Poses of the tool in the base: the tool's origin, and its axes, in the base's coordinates. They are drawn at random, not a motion.
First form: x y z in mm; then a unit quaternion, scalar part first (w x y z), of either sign.
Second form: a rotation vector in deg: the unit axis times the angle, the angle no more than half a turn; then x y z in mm. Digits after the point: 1 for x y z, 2 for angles.
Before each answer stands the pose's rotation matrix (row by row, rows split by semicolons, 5 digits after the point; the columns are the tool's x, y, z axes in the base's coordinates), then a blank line. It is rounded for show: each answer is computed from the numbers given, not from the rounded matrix.
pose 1, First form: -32.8 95.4 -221.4 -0.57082 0.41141 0.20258 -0.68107
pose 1, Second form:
-0.00980 -0.61086 -0.79168; 0.94423 -0.26624 0.19374; -0.32913 -0.74563 0.57940

-55.31 -27.23 91.56 -32.8 95.4 -221.4
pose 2, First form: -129.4 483.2 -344.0 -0.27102 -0.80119 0.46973 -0.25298
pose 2, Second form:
0.43071 -0.88981 0.15076; -0.61556 -0.41181 -0.67194; 0.65998 0.19661 -0.72510

123.64 -72.49 39.04 -129.4 483.2 -344.0
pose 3, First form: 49.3 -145.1 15.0 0.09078 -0.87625 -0.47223 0.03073
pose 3, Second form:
0.55211 0.82200 -0.13959; 0.83316 -0.53752 0.13007; 0.03188 -0.18812 -0.98163

-149.21 -80.41 5.23 49.3 -145.1 15.0
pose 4, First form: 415.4 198.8 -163.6 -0.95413 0.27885 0.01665 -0.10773
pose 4, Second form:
0.97623 -0.19629 -0.09185; 0.21486 0.82127 0.52853; -0.02831 -0.53570 0.84393

-32.45 -1.94 12.54 415.4 198.8 -163.6
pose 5, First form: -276.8 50.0 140.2 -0.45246 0.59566 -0.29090 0.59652
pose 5, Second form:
0.11907 0.19325 0.97390; -0.88637 -0.42131 0.19197; 0.44741 -0.88609 0.12112

-84.29 41.17 -84.41 -276.8 50.0 140.2
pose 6, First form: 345.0 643.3 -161.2 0.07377 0.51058 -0.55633 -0.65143
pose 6, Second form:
-0.46773 -0.47199 -0.74730; -0.66422 -0.37011 0.64949; -0.58313 0.80015 -0.14039

87.82 -95.69 -112.05 345.0 643.3 -161.2
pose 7, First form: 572.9 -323.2 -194.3 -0.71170 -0.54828 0.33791 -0.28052
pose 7, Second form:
0.61425 -0.76983 -0.17337; 0.02875 0.24140 -0.97000; 0.78859 0.59084 0.17041

69.66 -42.93 35.64 572.9 -323.2 -194.3
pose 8, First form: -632.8 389.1 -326.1 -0.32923 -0.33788 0.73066 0.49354
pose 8, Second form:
-0.55489 -0.16877 -0.81462; -0.81873 0.28451 0.49874; 0.14760 0.94370 -0.29605

50.65 -109.54 -73.99 -632.8 389.1 -326.1
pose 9, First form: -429.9 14.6 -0.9 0.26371 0.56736 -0.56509 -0.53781
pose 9, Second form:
-0.21712 -0.35756 -0.90830; -0.92486 -0.22227 0.30858; -0.31222 0.90705 -0.28244

87.89 -87.53 -83.31 -429.9 14.6 -0.9
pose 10, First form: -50.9 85.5 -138.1 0.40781 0.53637 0.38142 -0.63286
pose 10, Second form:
-0.09199 0.92534 -0.36780; -0.10701 -0.37642 -0.92025; -0.98999 -0.04530 0.13365

77.46 55.08 -91.40 -50.9 85.5 -138.1
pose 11, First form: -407.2 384.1 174.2 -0.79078 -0.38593 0.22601 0.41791
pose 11, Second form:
0.54854 0.48650 -0.68001; -0.83539 0.35282 -0.42147; 0.03488 0.79927 0.59996

47.59 -27.87 -51.54 -407.2 384.1 174.2
